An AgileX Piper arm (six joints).
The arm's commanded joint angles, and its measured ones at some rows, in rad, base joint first. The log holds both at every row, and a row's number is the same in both.
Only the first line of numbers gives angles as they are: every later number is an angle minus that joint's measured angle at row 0.
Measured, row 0:
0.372 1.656 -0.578 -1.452 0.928 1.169
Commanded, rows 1 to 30:
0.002 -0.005 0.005 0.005 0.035 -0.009
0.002 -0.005 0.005 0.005 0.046 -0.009
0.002 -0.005 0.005 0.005 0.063 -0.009
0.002 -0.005 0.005 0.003 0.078 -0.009
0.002 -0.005 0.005 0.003 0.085 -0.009
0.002 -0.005 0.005 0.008 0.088 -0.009
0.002 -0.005 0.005 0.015 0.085 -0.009
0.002 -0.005 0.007 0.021 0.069 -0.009
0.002 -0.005 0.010 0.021 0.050 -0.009
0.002 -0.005 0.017 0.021 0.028 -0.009
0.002 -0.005 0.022 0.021 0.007 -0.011
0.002 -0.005 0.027 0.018 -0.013 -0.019
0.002 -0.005 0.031 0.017 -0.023 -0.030
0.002 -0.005 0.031 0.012 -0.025 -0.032
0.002 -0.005 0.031 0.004 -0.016 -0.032
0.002 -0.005 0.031 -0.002 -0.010 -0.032
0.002 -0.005 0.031 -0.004 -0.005 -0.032
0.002 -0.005 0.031 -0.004 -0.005 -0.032
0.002 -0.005 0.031 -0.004 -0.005 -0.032
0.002 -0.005 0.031 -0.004 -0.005 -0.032
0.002 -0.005 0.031 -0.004 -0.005 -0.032
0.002 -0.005 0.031 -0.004 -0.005 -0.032
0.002 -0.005 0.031 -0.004 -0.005 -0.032
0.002 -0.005 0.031 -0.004 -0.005 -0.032
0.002 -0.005 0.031 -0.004 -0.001 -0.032
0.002 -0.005 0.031 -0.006 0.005 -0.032
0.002 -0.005 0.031 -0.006 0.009 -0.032
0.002 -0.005 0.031 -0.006 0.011 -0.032
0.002 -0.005 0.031 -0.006 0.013 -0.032
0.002 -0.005 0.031 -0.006 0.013 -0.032
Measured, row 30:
0.000 0.000 0.028 0.015 -0.019 -0.024
